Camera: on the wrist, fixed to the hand. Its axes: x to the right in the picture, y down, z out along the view.
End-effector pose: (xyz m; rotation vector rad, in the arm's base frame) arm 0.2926 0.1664 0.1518 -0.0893 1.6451 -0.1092
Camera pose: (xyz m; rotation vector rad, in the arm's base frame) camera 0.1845 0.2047 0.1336 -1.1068 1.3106 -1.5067
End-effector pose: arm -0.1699 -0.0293 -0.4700 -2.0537 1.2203 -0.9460
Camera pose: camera -0.2679 -0.0773 -0.4303 -2.4703 -0.7255 -1.6757
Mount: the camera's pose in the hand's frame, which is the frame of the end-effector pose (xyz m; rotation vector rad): 0.0216 0.0394 -0.1071 0.2920 0.1146 -1.5276
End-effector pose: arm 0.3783 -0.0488 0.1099 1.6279 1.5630 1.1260
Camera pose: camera 0.3009 -0.0458 0.1964 0.1235 2.3162 0.1177
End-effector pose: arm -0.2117 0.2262 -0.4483 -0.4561 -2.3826 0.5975
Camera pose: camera -0.1513 0.3013 -0.3835 1.3098 -1.7710 0.1330
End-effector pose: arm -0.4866 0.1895 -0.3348 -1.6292 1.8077 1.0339
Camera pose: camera -0.5152 0.0911 -0.2801 -2.1177 0.2988 -0.0443
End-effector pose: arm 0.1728 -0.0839 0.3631 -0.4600 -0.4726 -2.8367
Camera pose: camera 0.1350 -0.1612 0.2851 -0.1523 0.8126 1.7795
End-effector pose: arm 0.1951 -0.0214 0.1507 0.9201 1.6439 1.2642
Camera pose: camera 0.0900 -0.0308 0.1993 -0.3793 1.9006 0.0012
